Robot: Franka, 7 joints.
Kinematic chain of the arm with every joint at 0, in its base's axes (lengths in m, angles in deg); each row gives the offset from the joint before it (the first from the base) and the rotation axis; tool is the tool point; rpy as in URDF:
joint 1: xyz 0 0 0.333 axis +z
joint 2: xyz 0 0 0 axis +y
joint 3: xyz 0 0 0.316 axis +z
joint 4: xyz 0.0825 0 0 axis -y
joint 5: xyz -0.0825 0 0.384 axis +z
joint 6: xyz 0 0 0 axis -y
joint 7: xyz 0.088 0 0 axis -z
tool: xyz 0 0 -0.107 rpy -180 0 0
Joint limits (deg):
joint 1: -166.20..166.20
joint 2: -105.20..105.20
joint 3: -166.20..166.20
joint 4: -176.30..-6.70
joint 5: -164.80..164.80
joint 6: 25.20..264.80
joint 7: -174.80..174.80
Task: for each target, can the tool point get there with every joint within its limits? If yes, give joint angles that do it. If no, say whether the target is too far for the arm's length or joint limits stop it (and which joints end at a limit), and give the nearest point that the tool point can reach.
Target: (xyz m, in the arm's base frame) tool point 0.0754 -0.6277 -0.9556
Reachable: no: too far | nearest point 0.0525 -0.4374 -0.3370 | short by 0.648 m
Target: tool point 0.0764 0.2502 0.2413
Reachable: yes | joints 102.73 -11.70 -20.00 -160.55 -30.56 92.84 -75.75
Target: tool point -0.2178 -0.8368 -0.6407
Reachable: no: too far | nearest point -0.1493 -0.5737 -0.2613 | short by 0.467 m
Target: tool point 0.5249 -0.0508 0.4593
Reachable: yes | joints -93.54 12.38 79.58 -131.24 -59.38 201.71 57.92
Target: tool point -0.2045 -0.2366 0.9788
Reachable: yes | joints -72.24 25.35 -88.94 -35.57 104.35 232.10 -112.60
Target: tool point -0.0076 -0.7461 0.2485
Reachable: yes | joints 50.47 -60.79 -126.68 -82.24 -64.08 137.76 -9.86
